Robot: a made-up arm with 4 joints.
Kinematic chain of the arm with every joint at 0, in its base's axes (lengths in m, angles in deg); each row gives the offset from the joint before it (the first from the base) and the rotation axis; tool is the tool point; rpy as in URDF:
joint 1: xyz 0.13 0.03 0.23 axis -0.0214 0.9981 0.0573
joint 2: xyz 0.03 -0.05 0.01 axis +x
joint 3: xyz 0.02 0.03 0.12 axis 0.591 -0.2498 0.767
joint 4: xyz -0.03 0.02 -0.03 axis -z
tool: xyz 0.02 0 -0.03 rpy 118.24 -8.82 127.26
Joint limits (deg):
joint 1: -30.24..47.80
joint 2: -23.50..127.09
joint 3: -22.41..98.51
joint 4: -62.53..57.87
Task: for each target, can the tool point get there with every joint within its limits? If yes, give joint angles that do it. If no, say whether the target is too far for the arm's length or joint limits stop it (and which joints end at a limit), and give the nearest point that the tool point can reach.
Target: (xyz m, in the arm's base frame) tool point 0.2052 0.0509 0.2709
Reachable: yes | joints 38.97 0.05 35.55 -10.11
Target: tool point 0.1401 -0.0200 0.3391
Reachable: yes | joints -13.30 42.47 40.45 9.11
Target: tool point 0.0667 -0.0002 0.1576
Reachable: no: joint limits stop it (at a limit: joint 1, joint 2, joint 3, joint 4) | nearest point 0.1473 -0.0846 0.2068 | short by 0.127 m
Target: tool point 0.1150 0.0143 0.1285
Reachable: no: joint limits stop it (at a limit: joint 1, joint 2, joint 3) | nearest point 0.1795 0.0564 0.2293 | short by 0.127 m
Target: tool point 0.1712 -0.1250 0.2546
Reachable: yes | joints 39.93 115.78 69.93 -40.10
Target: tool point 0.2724 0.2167 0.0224
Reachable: no: too far | nearest point 0.1849 0.0694 0.2341 | short by 0.272 m
